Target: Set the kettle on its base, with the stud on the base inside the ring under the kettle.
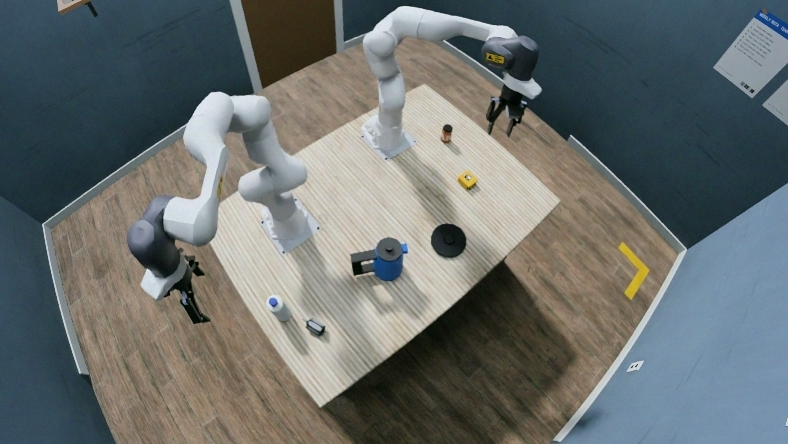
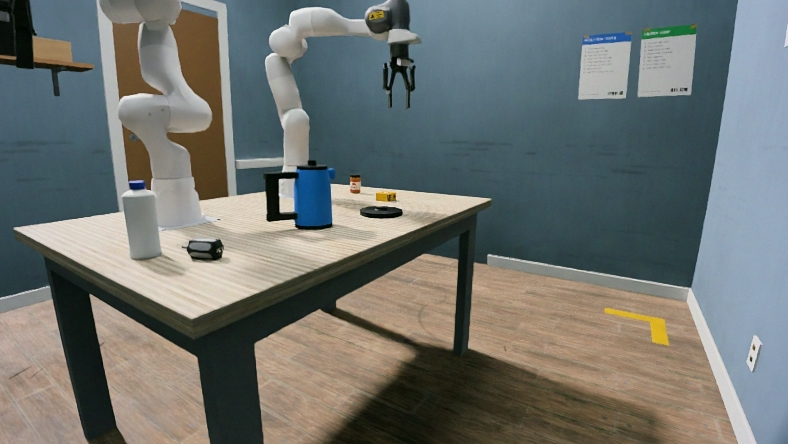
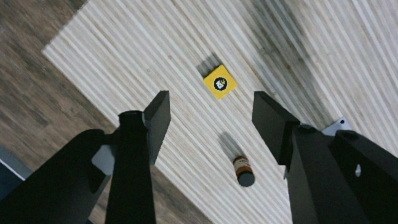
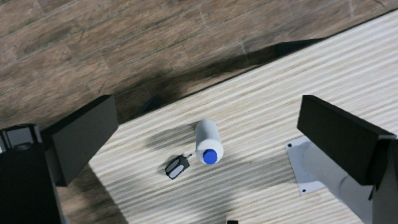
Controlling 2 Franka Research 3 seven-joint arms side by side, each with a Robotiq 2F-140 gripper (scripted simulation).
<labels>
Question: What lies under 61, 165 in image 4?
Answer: The right gripper.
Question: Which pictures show the left gripper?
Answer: Image 1, image 2 and image 3 only.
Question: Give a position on a small dark object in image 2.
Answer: At 199, 248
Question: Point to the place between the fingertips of the right gripper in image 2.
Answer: At 15, 62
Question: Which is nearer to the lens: the blue kettle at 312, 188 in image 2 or the white bottle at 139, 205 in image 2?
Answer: The white bottle.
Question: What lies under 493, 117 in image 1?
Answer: The left gripper.
</labels>
